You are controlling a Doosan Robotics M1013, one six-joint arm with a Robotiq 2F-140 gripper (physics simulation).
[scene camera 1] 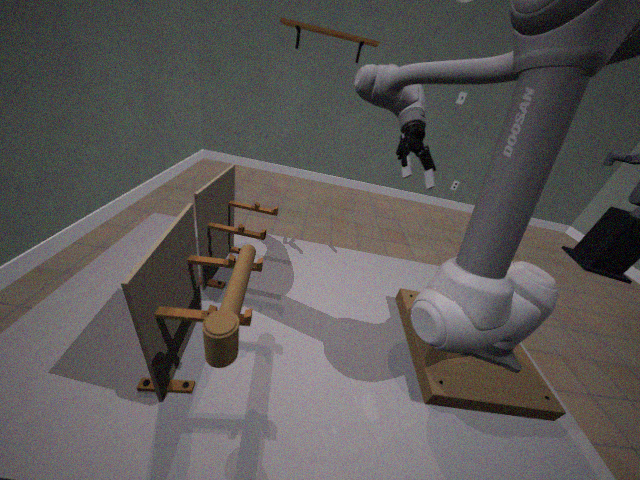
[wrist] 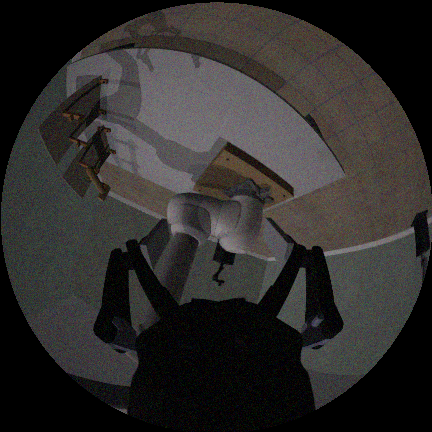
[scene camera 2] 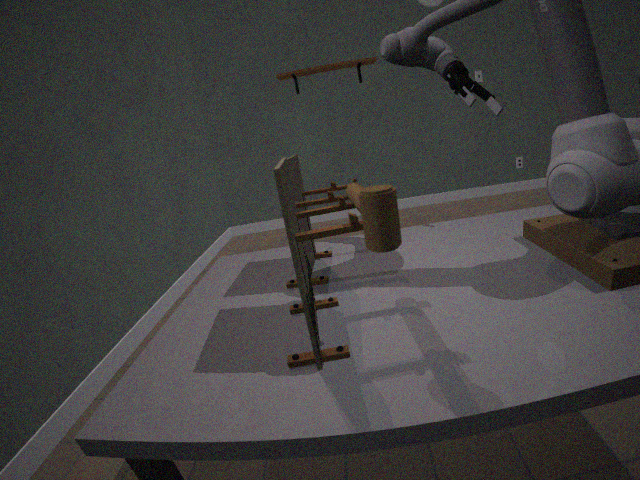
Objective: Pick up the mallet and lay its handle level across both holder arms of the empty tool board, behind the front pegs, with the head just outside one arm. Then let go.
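The tan mallet point(scene camera 1: 236, 286) point(scene camera 2: 382, 219) point(wrist: 96, 181) lies across both arms of the nearer tool board point(scene camera 1: 165, 268) point(scene camera 2: 290, 188), its handle about level. Its head hangs outside the nearest arm and the handle end reaches just past the other arm. The empty tool board point(scene camera 1: 216, 206) point(wrist: 60, 127) stands behind in scene camera 1; its two orange arms carry pegs and nothing lies on them. It is mostly hidden in scene camera 2. My gripper point(scene camera 1: 417, 178) point(scene camera 2: 482, 103) point(wrist: 215, 228) is open and empty, high up and well to the right of both boards.
The robot's wooden base point(scene camera 1: 480, 400) point(scene camera 2: 573, 253) point(wrist: 215, 177) stands on the white table point(scene camera 1: 320, 439) point(scene camera 2: 206, 403), right of the boards. A wall shelf point(scene camera 1: 330, 33) point(scene camera 2: 325, 68) is at the back. A black object point(scene camera 1: 610, 242) stands at the far right.
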